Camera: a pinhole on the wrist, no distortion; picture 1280 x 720 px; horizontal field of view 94.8 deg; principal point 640.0 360.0 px. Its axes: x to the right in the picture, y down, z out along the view. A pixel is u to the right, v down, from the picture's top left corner.
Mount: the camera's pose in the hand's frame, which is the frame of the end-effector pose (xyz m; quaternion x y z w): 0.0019 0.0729 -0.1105 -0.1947 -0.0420 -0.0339 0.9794
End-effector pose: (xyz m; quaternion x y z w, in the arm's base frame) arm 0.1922 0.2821 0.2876 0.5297 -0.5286 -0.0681 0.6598
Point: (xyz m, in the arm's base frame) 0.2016 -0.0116 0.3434
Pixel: outside the picture
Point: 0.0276 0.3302 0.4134
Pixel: 605.5 458.8
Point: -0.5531 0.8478 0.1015
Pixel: outside the picture
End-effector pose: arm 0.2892 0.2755 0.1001 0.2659 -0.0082 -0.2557 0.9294
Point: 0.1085 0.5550 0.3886
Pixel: 74.1 456.7
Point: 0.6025 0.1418 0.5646
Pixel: 981.0 377.2
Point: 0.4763 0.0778 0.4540
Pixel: 975.2 200.9
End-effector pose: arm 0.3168 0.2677 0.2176 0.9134 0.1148 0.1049 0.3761
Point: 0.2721 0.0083 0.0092
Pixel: 484.9 24.6
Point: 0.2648 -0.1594 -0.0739
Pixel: 481.4 115.3
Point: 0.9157 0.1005 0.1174
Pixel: outside the picture
